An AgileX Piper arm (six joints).
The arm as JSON. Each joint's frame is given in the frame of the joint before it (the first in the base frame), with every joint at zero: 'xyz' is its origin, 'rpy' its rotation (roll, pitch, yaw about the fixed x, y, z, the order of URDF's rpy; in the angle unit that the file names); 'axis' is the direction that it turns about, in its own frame. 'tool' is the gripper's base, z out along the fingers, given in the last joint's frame.
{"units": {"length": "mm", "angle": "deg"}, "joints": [
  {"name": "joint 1", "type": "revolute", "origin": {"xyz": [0.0, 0.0, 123.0], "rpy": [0.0, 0.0, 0.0]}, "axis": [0.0, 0.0, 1.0]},
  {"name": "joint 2", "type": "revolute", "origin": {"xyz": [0.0, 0.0, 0.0], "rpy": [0.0, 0.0, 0.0]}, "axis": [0.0, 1.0, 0.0]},
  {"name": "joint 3", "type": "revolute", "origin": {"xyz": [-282.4, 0.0, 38.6], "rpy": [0.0, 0.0, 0.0]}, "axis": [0.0, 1.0, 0.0]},
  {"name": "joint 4", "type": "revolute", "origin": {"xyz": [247.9, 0.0, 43.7], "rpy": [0.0, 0.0, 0.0]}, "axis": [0.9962, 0.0, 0.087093]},
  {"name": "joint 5", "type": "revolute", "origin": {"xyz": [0.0, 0.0, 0.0], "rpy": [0.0, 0.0, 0.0]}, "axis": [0.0, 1.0, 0.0]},
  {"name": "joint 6", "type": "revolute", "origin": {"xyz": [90.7, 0.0, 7.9], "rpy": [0.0, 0.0, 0.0]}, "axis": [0.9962, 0.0, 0.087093]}
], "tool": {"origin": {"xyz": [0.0, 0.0, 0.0], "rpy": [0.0, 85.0, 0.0]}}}
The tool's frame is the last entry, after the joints.
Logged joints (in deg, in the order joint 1, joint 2, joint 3, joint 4, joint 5, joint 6), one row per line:
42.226 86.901 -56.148 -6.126 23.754 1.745
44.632 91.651 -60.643 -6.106 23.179 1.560
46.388 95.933 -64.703 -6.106 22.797 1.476
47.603 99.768 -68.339 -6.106 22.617 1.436
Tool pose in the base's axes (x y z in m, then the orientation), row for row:
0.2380 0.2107 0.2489 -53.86 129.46 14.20
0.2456 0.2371 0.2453 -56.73 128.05 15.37
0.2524 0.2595 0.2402 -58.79 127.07 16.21
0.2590 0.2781 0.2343 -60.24 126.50 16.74
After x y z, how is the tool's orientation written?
As a rotation vector, in degrees.
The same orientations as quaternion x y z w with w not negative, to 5 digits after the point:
-0.36017 0.86572 0.09496 0.33435
-0.37942 0.85643 0.10280 0.33467
-0.39312 0.84970 0.10839 0.33425
-0.40256 0.84534 0.11187 0.33292

